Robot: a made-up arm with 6 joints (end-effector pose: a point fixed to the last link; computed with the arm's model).
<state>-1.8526 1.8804 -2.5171 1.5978 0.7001 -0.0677</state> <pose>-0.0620 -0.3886 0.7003 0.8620 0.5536 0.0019</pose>
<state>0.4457 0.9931 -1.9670 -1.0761 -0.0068 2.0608</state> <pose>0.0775 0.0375 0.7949 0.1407 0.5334 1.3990</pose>
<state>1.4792 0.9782 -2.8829 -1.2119 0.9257 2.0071</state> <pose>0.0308 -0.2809 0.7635 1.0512 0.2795 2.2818</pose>
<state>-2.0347 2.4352 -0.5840 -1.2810 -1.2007 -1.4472</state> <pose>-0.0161 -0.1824 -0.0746 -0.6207 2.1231 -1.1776</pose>
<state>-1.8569 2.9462 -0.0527 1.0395 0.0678 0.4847</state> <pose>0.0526 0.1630 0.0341 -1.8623 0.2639 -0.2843</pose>
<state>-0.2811 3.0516 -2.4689 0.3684 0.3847 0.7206</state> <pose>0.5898 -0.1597 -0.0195 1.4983 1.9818 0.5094</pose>
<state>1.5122 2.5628 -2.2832 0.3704 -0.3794 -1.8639</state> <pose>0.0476 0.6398 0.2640 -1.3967 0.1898 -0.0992</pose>
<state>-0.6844 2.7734 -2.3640 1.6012 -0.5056 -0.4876</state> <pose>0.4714 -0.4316 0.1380 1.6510 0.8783 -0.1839</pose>
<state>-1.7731 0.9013 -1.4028 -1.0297 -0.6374 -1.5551</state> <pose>-0.0030 -0.2058 0.6684 0.8485 -0.4696 2.0625</pose>
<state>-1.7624 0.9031 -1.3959 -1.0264 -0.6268 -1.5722</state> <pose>-0.0021 -0.2089 0.6659 0.8488 -0.4780 2.0557</pose>
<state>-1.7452 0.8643 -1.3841 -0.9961 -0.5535 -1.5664</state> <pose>-0.0009 -0.1964 0.6705 0.7809 -0.5207 2.0757</pose>
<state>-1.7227 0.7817 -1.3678 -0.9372 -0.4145 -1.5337</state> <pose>-0.0008 -0.1662 0.6802 0.6408 -0.6012 2.1291</pose>
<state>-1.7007 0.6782 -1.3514 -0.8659 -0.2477 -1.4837</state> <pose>-0.0024 -0.1262 0.6886 0.4677 -0.6981 2.2057</pose>
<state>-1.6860 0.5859 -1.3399 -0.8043 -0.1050 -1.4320</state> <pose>-0.0047 -0.0893 0.6922 0.3152 -0.7795 2.2819</pose>
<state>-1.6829 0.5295 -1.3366 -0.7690 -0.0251 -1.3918</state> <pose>-0.0061 -0.0652 0.6933 0.2218 -0.8194 2.3349</pose>
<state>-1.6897 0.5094 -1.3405 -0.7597 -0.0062 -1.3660</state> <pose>-0.0062 -0.0544 0.6949 0.1868 -0.8187 2.3605</pose>
